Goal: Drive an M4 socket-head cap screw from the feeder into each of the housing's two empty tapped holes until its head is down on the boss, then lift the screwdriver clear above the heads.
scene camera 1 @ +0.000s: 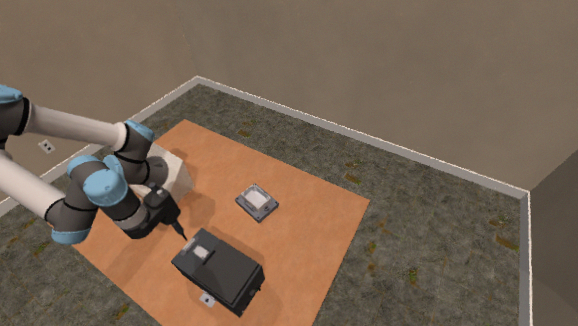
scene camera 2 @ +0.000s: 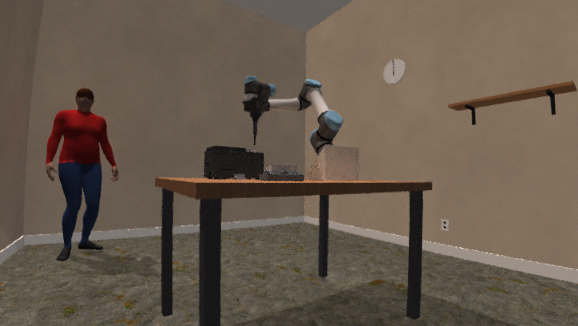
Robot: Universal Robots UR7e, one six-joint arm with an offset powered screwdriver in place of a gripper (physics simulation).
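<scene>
The black screw feeder (scene camera 1: 227, 270) (scene camera 2: 232, 162) stands on the table. A light square and a light strip show on its top at one end. My gripper, the offset screwdriver (scene camera 1: 185, 239) (scene camera 2: 255, 143), points its thin bit down. The tip is above the light strip's end of the feeder, with a small gap in scene camera 2. Whether a screw is on the bit is too small to tell. The grey housing (scene camera 1: 269, 206) (scene camera 2: 283, 177) lies flat on the table, apart from the screwdriver. Its tapped holes and any screw heads are too small to make out.
A pale block (scene camera 1: 181, 181) (scene camera 2: 342, 162) stands under the arm's base on the wooden table (scene camera 1: 310, 215) (scene camera 2: 300, 188). A small light plate (scene camera 1: 207, 299) (scene camera 2: 240, 176) lies beside the feeder. A person in a red top (scene camera 2: 82, 135) stands on the floor beyond the table, at the left.
</scene>
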